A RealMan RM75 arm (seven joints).
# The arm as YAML. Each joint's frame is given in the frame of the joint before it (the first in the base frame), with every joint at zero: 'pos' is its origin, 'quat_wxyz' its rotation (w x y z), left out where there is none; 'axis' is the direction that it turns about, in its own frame. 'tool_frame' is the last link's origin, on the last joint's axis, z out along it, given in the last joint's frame.
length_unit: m
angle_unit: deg
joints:
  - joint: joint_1
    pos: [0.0, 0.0, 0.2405]
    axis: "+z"
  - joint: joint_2
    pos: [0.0, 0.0, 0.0]
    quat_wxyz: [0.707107, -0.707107, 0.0, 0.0]
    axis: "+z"
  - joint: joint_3
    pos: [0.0, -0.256, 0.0]
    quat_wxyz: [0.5, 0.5, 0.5, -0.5]
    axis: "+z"
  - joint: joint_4
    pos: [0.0, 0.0, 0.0]
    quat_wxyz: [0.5, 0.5, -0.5, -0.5]
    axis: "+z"
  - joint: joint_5
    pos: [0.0, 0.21, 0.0]
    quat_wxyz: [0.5, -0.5, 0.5, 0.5]
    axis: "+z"
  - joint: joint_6
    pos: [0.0, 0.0, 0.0]
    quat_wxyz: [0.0, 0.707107, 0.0, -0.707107]
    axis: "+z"
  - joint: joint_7
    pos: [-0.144, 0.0, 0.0]
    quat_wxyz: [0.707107, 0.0, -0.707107, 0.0]
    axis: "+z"
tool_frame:
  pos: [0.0, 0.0, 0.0]
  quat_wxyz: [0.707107, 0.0, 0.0, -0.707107]
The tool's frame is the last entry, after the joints.
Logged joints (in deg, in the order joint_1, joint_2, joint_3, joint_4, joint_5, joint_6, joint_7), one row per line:
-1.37 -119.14 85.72 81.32 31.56 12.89 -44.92
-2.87 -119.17 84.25 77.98 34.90 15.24 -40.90
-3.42 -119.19 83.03 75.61 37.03 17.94 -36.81
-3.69 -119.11 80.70 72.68 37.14 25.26 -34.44
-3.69 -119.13 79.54 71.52 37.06 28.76 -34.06
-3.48 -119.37 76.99 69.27 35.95 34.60 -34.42
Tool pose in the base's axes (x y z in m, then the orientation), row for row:
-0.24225 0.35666 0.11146 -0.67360 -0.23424 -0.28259 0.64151
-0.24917 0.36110 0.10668 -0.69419 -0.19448 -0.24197 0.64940
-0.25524 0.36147 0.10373 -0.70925 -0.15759 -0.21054 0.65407
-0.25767 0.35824 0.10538 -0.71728 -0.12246 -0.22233 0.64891
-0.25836 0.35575 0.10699 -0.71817 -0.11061 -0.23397 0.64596
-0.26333 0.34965 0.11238 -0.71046 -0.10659 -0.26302 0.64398
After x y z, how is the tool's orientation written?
As a quaternion, x y z w.
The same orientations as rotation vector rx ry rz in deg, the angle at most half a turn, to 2 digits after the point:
-87.98 -30.59 -36.91
-90.38 -25.32 -31.50
-92.17 -20.48 -27.36
-93.41 -15.95 -28.95
-93.63 -14.42 -30.50
-92.70 -13.91 -34.32

